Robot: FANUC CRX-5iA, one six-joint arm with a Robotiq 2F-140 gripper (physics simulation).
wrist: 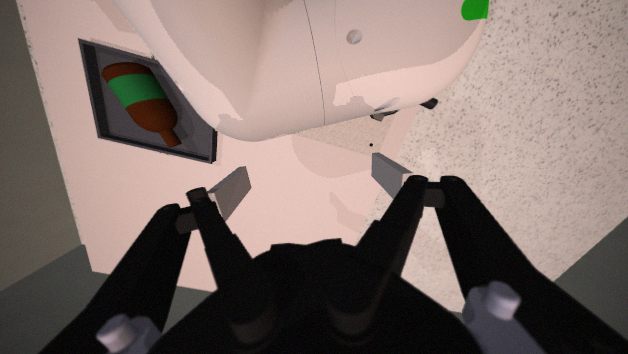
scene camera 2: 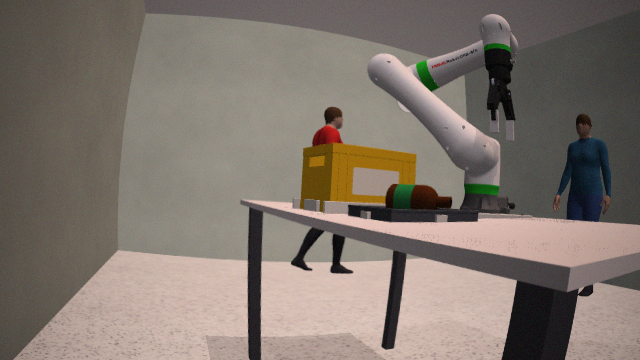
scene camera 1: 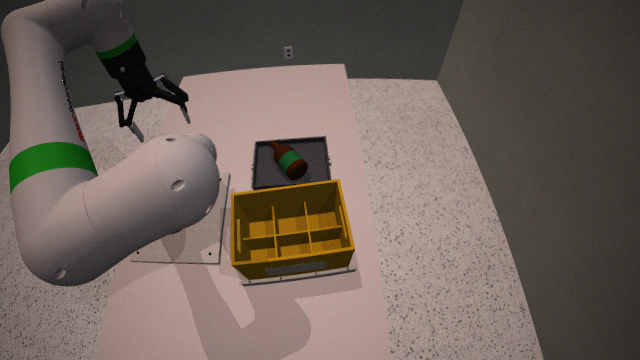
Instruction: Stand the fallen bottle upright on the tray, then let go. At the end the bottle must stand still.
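Seen in the pictures: gripper, fingertip midpoint: [wrist: 309, 171] [scene camera 2: 502, 136] [scene camera 1: 165, 130]; arm's base, origin of the base link: [scene camera 2: 479, 212].
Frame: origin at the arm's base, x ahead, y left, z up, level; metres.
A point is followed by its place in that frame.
Note:
A brown bottle [scene camera 1: 290, 160] {x 0.388, y 0.163, z 0.068 m} [scene camera 2: 412, 197] {x 0.399, y 0.220, z 0.039 m} [wrist: 142, 95] {x 0.361, y 0.173, z 0.061 m} with a green label lies on its side in the dark grey tray [scene camera 1: 254, 170] {x 0.263, y 0.161, z 0.015 m} [scene camera 2: 410, 215] {x 0.450, y 0.307, z 0.004 m} [wrist: 94, 95] {x 0.499, y 0.219, z 0.012 m}. In scene camera 1 its neck points to the back left, and in scene camera 2 its neck points right, over the tray's edge region. My gripper [scene camera 1: 164, 131] {x 0.037, y 0.152, z 0.231 m} [scene camera 2: 502, 131] {x 0.037, y 0.152, z 0.231 m} [wrist: 309, 171] {x 0.037, y 0.152, z 0.231 m} is wide open with nothing between its fingers. It hangs high above the table, to the left of the tray in scene camera 1, well apart from the bottle.
A yellow crate [scene camera 1: 292, 187] {x 0.414, y 0.007, z 0.164 m} [scene camera 2: 317, 185] {x 0.543, y -0.045, z 0.058 m} with six compartments stands right beside the tray. My arm's large white link [scene camera 1: 150, 185] {x 0.301, y -0.205, z 0.511 m} [scene camera 2: 430, 110] {x 0.232, y 0.023, z 0.296 m} [wrist: 280, 65] {x 0.091, y 0.068, z 0.253 m} covers part of the white base plate [scene camera 1: 200, 256] {x 0.133, y -0.136, z 0.002 m}. Two people [scene camera 2: 327, 136] [scene camera 2: 584, 170] are beyond the table.

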